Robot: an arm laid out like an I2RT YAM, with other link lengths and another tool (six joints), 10 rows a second.
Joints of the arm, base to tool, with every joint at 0 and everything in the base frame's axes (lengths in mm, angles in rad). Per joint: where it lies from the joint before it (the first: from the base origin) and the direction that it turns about. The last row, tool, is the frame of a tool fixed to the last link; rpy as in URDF.
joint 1: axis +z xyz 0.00 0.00 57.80
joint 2: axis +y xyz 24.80 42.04 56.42
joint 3: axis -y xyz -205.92 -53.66 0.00
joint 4: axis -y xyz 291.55 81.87 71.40
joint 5: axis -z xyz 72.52 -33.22 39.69
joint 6: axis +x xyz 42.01 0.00 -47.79
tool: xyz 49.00 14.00 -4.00 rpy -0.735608 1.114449 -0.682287
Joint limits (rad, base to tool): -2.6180..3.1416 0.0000..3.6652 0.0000..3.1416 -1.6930..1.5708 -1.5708..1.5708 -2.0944..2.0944
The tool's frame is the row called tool.
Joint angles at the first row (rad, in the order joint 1, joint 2, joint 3, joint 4, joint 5, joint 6):
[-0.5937, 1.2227, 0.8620, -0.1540, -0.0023, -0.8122]
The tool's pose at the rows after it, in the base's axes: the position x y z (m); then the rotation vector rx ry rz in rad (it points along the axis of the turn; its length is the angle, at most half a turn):
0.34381 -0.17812 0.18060 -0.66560 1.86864 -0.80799
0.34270 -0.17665 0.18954 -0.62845 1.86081 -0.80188
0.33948 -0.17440 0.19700 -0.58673 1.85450 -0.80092
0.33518 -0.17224 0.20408 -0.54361 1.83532 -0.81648
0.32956 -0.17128 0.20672 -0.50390 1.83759 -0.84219
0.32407 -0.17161 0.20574 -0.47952 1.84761 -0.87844
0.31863 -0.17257 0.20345 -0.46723 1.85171 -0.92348
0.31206 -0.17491 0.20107 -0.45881 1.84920 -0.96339
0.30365 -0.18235 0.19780 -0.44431 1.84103 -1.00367
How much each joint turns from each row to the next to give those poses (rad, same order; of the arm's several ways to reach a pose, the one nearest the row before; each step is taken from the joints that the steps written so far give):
[0.0001, -0.0048, 0.0209, -0.0245, -0.0038, 0.0284]
[0.0001, -0.0172, 0.0128, -0.0223, -0.0016, 0.0328]
[0.0001, -0.0280, -0.0006, -0.0187, 0.0044, 0.0350]
[-0.0002, -0.0399, -0.0171, 0.0023, 0.0105, 0.0332]
[0.0000, -0.0349, -0.0208, -0.0036, 0.0291, 0.0240]
[-0.0001, -0.0280, -0.0251, 0.0035, 0.0371, 0.0069]
[-0.0011, -0.0290, -0.0329, 0.0174, 0.0367, -0.0058]
[-0.0101, -0.0332, -0.0372, 0.0212, 0.0208, -0.0107]
[-0.0300, -0.0312, -0.0410, 0.0329, 0.0015, -0.0138]

